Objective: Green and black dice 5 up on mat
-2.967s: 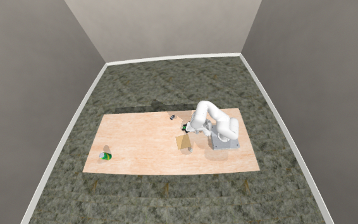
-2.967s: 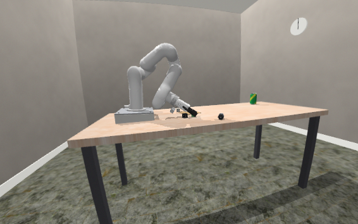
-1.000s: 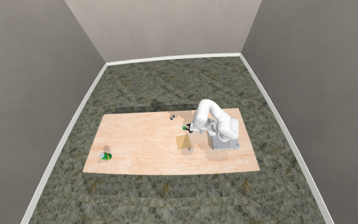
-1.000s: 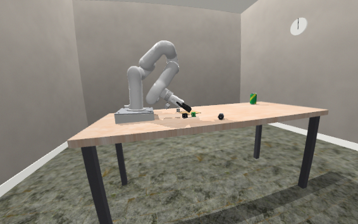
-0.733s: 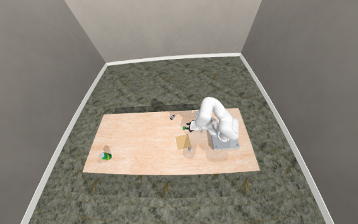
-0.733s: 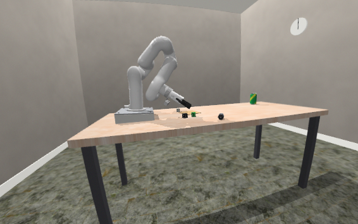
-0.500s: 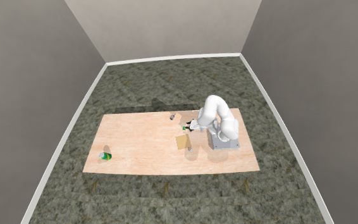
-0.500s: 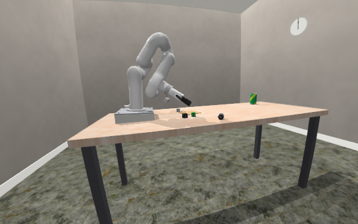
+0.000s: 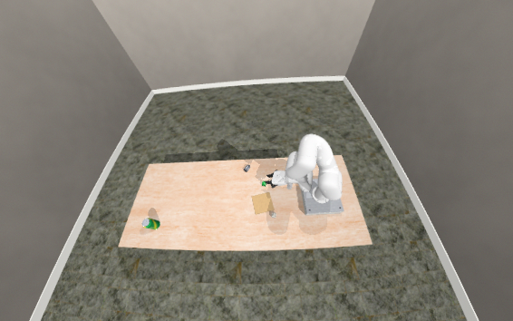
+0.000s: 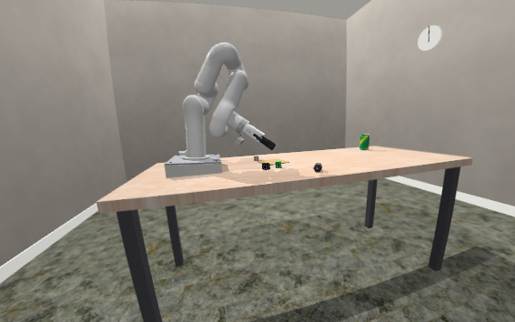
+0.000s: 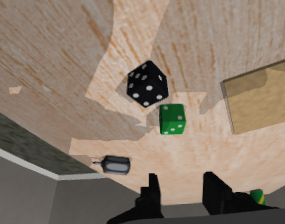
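Right now the green die is 10 cm below my hand and 4 cm ahead of it. Also, from my hand: dark tool 19 cm ahead, 13 cm to the right, 10 cm below; tan mat 15 cm to the left, 11 cm below, 3 cm ahead; black die 10 cm below, 3 cm behind, 2 cm to the right.
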